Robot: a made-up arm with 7 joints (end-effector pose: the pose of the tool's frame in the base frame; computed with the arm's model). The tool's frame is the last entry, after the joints.
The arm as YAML. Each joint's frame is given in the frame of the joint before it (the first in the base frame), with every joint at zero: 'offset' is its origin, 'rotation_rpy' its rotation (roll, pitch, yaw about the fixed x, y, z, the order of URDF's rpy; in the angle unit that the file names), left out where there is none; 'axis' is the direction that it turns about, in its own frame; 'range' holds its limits. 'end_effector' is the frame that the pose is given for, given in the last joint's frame.
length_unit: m
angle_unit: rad
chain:
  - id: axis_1
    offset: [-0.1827, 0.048, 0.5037]
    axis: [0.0, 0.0, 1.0]
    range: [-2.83, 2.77]
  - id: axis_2
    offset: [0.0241, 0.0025, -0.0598]
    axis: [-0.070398, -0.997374, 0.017]
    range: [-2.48, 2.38]
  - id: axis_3
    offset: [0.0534, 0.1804, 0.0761]
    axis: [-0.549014, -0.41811, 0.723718]
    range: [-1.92, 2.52]
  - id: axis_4
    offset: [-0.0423, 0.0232, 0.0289]
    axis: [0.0, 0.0, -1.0]
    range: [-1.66, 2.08]
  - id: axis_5
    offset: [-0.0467, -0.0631, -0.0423]
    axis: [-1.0, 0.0, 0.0]
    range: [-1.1, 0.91]
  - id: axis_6
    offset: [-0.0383, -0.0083, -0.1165]
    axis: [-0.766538, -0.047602, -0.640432]
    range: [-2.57, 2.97]
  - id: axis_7
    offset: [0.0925, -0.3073, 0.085]
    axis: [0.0, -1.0, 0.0]
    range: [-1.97, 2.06]
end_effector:
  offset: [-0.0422, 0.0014, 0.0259]
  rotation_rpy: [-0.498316, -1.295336, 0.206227]
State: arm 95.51 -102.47 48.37 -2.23 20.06 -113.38 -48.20
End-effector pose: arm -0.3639 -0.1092 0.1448 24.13 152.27 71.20
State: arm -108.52 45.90 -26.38 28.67 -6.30 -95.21 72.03
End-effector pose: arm -0.0989 -0.2598 0.2983 29.40 107.94 23.56
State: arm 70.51 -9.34 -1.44 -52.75 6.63 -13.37 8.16
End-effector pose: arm -0.0439 0.3636 0.4177 75.74 -42.51 90.63
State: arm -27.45 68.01 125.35 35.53 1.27 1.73 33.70
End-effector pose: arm -0.4210 0.1796 0.7531 39.34 93.87 -84.23
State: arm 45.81 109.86 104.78 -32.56 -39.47 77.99 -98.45
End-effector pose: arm -0.5492 -0.0593 0.3422 -52.70 -140.19 -63.82
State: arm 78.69 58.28 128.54 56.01 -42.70 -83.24 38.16
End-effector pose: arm -0.4956 0.2906 0.7157 -106.71 -5.11 -91.48
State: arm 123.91 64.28 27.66 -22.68 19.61 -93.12 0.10
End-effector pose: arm -0.4536 0.2184 0.6843 -86.95 18.59 -110.97
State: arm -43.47 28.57 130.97 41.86 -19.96 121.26 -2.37
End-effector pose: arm -0.2442 0.0889 0.3533 91.77 82.97 31.87
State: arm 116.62 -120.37 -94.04 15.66 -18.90 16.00 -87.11
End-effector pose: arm -0.5146 0.2305 0.6498 -113.21 25.22 -65.62
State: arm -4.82 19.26 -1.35 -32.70 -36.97 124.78 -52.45
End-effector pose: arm -0.3524 0.2216 0.6928 -85.19 -24.22 -49.02
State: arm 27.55 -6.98 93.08 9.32 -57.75 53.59 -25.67
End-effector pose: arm 0.0327 0.0368 0.6880 -7.13 -84.91 54.87
